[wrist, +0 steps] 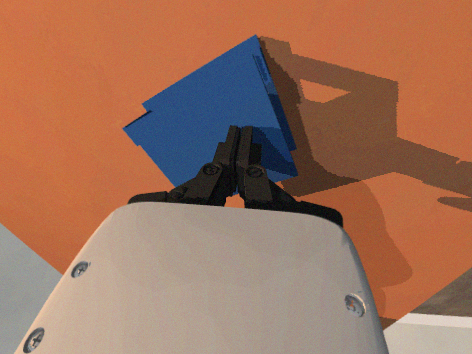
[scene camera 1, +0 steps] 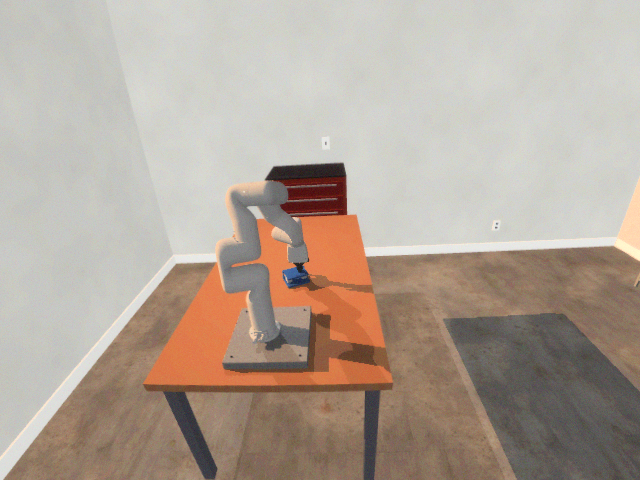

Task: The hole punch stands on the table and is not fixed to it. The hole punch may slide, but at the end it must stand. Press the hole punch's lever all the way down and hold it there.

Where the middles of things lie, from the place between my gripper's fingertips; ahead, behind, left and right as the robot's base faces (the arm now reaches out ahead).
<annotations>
My hand is 1 cm past the blue lever (wrist: pixel 181 136), 2 cm to the right of it and 2 cm above it. Round my hand: blue hole punch (wrist: pixel 250 46) (1 cm behind, 2 cm to the left, 3 cm below).
</annotations>
